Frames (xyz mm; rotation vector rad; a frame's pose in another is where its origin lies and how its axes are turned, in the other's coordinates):
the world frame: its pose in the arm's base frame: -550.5 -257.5 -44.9 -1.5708 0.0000 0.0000
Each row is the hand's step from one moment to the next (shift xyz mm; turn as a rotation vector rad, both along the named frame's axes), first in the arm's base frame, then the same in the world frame.
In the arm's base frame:
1: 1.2 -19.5 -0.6 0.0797 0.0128 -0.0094
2: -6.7 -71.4 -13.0 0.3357 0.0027 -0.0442
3: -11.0 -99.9 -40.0 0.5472 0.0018 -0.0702
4: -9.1 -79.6 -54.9 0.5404 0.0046 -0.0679
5: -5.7 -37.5 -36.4 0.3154 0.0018 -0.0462
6: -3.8 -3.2 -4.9 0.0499 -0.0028 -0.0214
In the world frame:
1: 1.2 0.6 -19.5 0.0797 0.0094 0.0128
2: -6.7 13.0 -71.4 0.3357 0.0442 0.0027
3: -11.0 40.0 -99.9 0.5472 0.0702 0.0018
4: -9.1 54.9 -79.6 0.5404 0.0679 0.0046
5: -5.7 36.4 -37.5 0.3154 0.0462 0.0018
6: -3.8 4.9 -3.2 0.0499 0.0214 -0.0028

